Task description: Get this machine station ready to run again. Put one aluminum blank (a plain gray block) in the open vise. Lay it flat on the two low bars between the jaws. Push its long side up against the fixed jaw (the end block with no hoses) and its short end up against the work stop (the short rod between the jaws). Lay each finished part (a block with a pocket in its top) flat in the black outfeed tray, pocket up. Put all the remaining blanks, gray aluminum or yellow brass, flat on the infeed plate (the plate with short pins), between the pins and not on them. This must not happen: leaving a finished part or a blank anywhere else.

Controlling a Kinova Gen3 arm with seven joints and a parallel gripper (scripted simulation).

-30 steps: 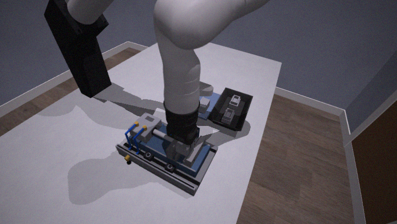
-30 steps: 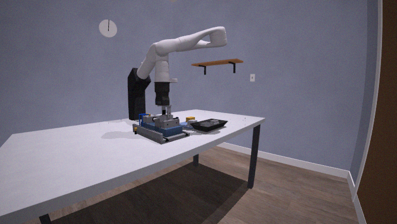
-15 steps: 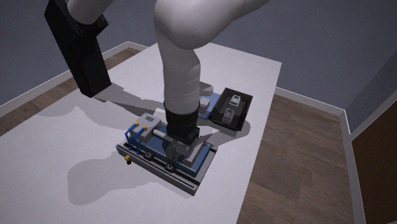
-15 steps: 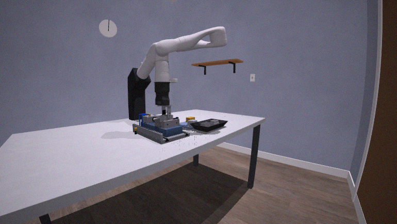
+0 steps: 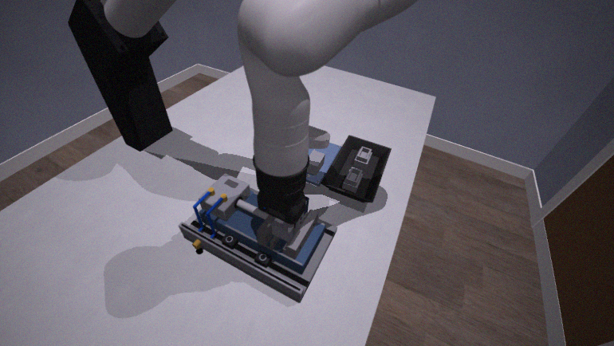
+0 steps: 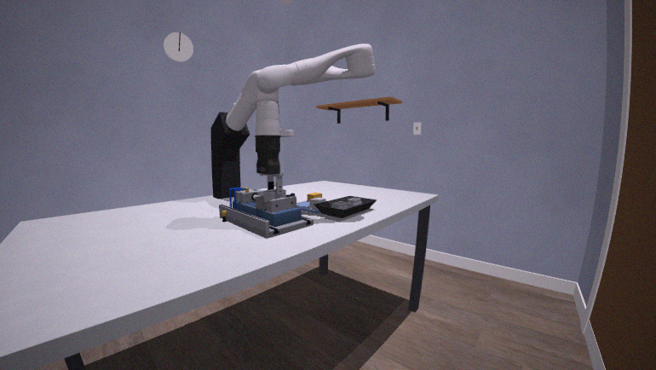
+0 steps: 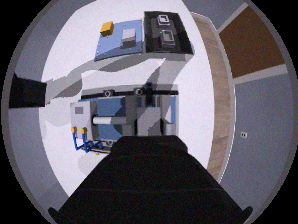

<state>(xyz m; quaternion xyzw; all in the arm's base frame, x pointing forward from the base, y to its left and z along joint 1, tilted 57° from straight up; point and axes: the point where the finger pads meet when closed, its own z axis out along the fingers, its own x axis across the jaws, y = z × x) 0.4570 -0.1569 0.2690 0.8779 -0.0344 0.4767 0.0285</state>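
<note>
The fixed jaw is 5 cm below my hand and 3 cm ahead of it. The rest, counted from my hand: black outfeed tray 29 cm to the left, 12 cm below, 11 cm ahead; vise 9 cm below, 7 cm behind, 2 cm to the left; gray aluminum blank 27 cm to the left, 10 cm below, 2 cm behind.
</note>
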